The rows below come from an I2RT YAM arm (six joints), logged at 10 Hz.
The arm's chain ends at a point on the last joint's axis. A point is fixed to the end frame.
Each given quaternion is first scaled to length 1.
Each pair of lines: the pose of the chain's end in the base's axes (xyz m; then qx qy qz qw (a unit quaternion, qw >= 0)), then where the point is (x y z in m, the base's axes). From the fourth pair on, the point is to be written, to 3 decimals.
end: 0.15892 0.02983 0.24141 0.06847 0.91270 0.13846 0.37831
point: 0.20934 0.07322 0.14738
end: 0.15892 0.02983 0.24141 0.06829 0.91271 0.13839 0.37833
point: 0.20934 0.07320 0.14738
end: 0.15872 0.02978 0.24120 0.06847 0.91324 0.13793 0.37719
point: 0.20890 0.07307 0.14701
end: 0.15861 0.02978 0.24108 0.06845 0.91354 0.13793 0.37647
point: 0.209 0.073 0.147
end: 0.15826 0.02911 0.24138 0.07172 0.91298 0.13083 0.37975
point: 0.209 0.071 0.147
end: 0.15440 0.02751 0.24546 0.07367 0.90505 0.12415 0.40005
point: 0.210 0.067 0.153
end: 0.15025 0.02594 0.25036 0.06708 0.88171 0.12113 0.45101
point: 0.216 0.064 0.164
